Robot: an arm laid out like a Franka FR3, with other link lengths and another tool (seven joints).
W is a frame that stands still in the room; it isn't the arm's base.
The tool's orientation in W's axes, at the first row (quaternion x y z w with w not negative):
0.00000 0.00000 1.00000 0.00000
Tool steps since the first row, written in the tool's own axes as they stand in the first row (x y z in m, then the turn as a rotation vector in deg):
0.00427 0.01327 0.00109 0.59 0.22 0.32
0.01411 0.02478 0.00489 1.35 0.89 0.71
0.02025 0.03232 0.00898 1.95 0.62 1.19
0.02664 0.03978 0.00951 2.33 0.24 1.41
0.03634 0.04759 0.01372 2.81 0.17 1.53
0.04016 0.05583 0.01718 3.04 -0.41 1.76
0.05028 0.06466 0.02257 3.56 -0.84 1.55
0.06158 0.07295 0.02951 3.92 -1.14 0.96
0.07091 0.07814 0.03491 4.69 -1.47 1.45
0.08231 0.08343 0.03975 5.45 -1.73 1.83
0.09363 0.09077 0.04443 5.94 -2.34 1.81
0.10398 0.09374 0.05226 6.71 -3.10 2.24
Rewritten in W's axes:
-0.00427 -0.01327 0.00109 -0.59 -0.22 0.32
-0.01411 -0.02478 0.00489 -1.35 -0.89 0.71
-0.02025 -0.03232 0.00898 -1.95 -0.62 1.19
-0.02664 -0.03978 0.00951 -2.33 -0.24 1.41
-0.03634 -0.04759 0.01372 -2.81 -0.17 1.53
-0.04016 -0.05583 0.01718 -3.04 0.41 1.76
-0.05028 -0.06466 0.02257 -3.56 0.84 1.55
-0.06158 -0.07295 0.02951 -3.92 1.14 0.96
-0.07091 -0.07814 0.03491 -4.69 1.47 1.45
-0.08231 -0.08343 0.03975 -5.45 1.73 1.83
-0.09363 -0.09077 0.04443 -5.94 2.34 1.81
-0.10398 -0.09374 0.05226 -6.71 3.10 2.24

